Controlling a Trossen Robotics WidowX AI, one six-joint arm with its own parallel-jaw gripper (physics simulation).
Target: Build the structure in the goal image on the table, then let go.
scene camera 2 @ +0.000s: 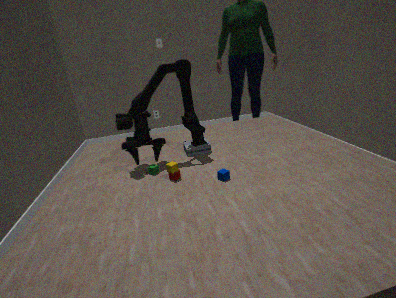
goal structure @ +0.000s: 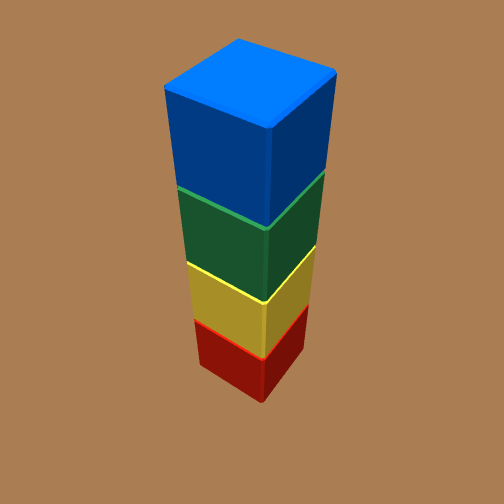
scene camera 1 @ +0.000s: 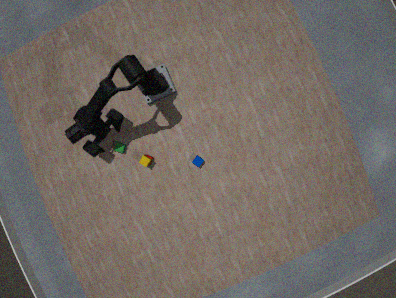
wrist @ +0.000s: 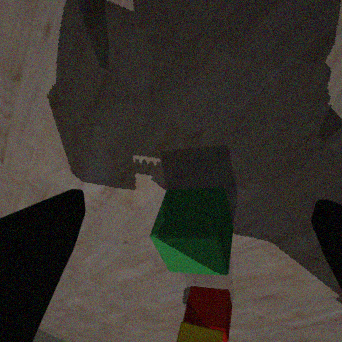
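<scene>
A green cube (scene camera 1: 119,148) (scene camera 2: 153,170) (wrist: 197,220) sits on the table, partly in the arm's shadow. A yellow cube (scene camera 1: 145,161) (scene camera 2: 172,167) (wrist: 200,332) rests on top of a red cube (scene camera 1: 150,157) (scene camera 2: 174,176) (wrist: 207,305), close beside the green cube and apart from it. A blue cube (scene camera 1: 198,161) (scene camera 2: 223,175) sits alone on the table, farther from the arm. My gripper (scene camera 1: 109,138) (scene camera 2: 147,162) (wrist: 201,205) is open and empty, pointing down just above table level near the green cube. In the wrist view the green cube shows between the two wide-spread fingers, below their tips.
The arm's base plate (scene camera 1: 171,86) (scene camera 2: 198,150) stands on the table (scene camera 1: 250,200) (scene camera 2: 240,240), behind the cubes in the second scene view. A person in a green top (scene camera 2: 245,30) stands beyond the table's far edge. The arm casts a dark shadow around the green cube.
</scene>
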